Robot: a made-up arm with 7 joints. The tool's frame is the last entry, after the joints.
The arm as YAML. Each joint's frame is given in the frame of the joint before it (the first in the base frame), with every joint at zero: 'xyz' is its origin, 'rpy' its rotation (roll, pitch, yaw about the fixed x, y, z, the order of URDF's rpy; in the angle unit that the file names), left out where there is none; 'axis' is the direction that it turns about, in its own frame. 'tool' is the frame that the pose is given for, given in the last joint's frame.
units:
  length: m
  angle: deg
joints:
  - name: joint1
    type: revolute
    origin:
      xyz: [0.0, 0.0, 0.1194]
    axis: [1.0, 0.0, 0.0]
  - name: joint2
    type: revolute
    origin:
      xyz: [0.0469, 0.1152, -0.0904]
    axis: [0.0, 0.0, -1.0]
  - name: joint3
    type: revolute
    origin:
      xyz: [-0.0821, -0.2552, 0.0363]
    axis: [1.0, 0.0, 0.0]
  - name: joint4
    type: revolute
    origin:
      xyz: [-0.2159, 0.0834, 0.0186]
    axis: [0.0, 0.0, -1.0]
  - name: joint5
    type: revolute
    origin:
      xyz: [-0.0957, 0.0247, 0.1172]
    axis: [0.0, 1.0, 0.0]
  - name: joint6
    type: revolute
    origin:
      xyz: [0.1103, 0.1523, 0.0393]
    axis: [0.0, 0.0, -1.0]
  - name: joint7
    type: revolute
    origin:
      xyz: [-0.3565, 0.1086, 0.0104]
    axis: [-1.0, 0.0, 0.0]
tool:
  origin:
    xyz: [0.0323, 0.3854, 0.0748]
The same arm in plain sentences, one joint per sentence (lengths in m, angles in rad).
The arm has seven revolute joints in a row. What follows holds with every joint at zero, and every direction is one of the base frame's.
Joint 1 sits 0.1194 m along +z from the base frame's origin and turns about +x.
Joint 2 sits 0.0469 m along +x and 0.1152 m along +y and 0.0904 m along -z from joint 1 and turns about -z.
Joint 3 sits 0.0821 m along -x and 0.2552 m along -y and 0.0363 m along +z from joint 2 and turns about +x.
Joint 4 sits 0.2159 m along -x and 0.0834 m along +y and 0.0186 m along +z from joint 3 and turns about -z.
Joint 5 sits 0.0957 m along -x and 0.0247 m along +y and 0.1172 m along +z from joint 4 and turns about +y.
Joint 6 sits 0.1103 m along +x and 0.1523 m along +y and 0.0393 m along +z from joint 5 and turns about -z.
Joint 7 sits 0.3565 m along -x and 0.1086 m along +y and 0.0104 m along +z from joint 6 and turns about -x.
The tool frame, which is the frame that the pose is given for, sits 0.0323 m along +x and 0.3854 m along +y and 0.0748 m along +z from joint 7; its axes are parallel to the base frame's.

